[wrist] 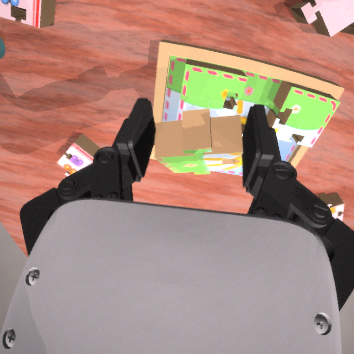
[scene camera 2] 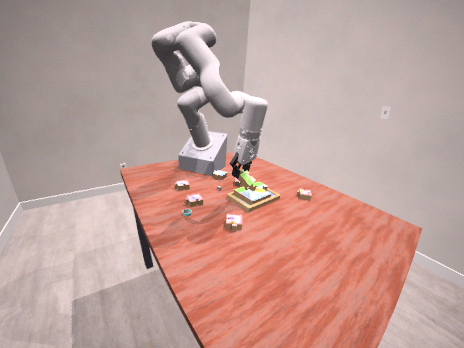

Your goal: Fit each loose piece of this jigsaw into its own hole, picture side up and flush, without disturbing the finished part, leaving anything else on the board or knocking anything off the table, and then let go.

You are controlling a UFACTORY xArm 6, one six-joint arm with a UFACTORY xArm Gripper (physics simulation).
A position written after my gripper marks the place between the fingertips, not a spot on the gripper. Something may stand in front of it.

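Here is my gripper [scene camera 2: 240,174], and the wrist view shows me that same gripper [wrist: 198,119]. A jigsaw board [wrist: 263,78] is there for me to see as well.
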